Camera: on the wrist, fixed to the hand. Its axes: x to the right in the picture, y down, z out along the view.
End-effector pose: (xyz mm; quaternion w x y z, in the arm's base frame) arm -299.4 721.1 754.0 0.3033 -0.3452 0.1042 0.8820
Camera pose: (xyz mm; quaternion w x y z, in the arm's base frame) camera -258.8 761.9 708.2 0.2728 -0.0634 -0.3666 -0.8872
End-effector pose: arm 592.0 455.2 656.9 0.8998 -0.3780 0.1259 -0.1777
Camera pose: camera 588.7 382.5 667.7 0.8456 -0.0889 0.1052 0.5157
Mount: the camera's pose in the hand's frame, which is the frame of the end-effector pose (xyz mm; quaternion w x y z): 26.2 -55.9 -40.0 0.7161 0.1560 -0.2226 0.6429
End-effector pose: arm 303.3 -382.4 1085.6 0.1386 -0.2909 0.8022 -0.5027
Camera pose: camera 280.2 -387.4 1155.3 0.6464 0.2171 0.6522 -0.3313
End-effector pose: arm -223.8 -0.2 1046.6 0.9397 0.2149 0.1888 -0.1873
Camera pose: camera -236.5 -35.1 983.1 0.8019 0.3802 -0.2414 0.3927
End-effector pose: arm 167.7 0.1 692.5 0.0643 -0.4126 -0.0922 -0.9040
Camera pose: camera 110.5 44.7 680.3 0.6710 -0.5459 0.0439 -0.4998
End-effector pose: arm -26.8 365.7 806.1 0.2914 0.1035 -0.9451 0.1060
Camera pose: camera -12.4 319.2 861.2 0.0860 0.4644 0.7916 -0.3876
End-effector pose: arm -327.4 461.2 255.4 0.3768 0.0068 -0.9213 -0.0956
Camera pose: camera -321.7 397.3 291.3 0.1251 -0.5499 -0.7629 0.3160
